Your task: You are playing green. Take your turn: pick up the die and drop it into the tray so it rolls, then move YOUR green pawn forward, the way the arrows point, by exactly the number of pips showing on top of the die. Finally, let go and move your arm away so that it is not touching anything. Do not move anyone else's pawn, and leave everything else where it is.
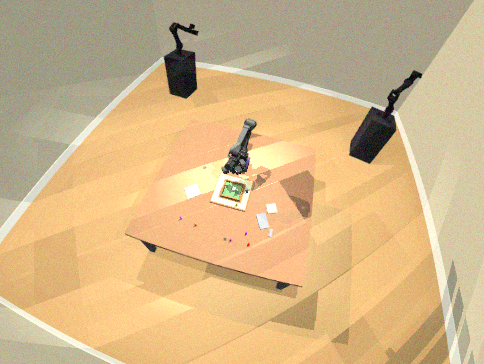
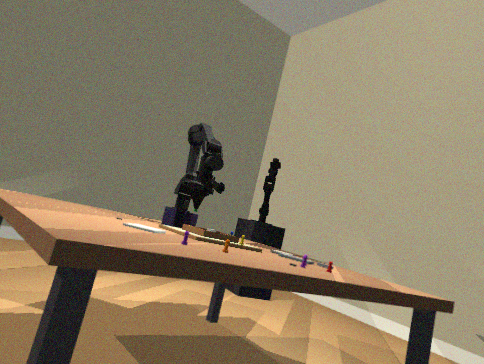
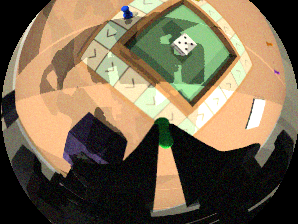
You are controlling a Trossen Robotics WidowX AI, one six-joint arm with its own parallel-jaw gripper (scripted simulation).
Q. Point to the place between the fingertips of my gripper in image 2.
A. At 195, 209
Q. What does my gripper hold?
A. A green pawn.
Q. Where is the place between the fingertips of my gripper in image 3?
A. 162, 128
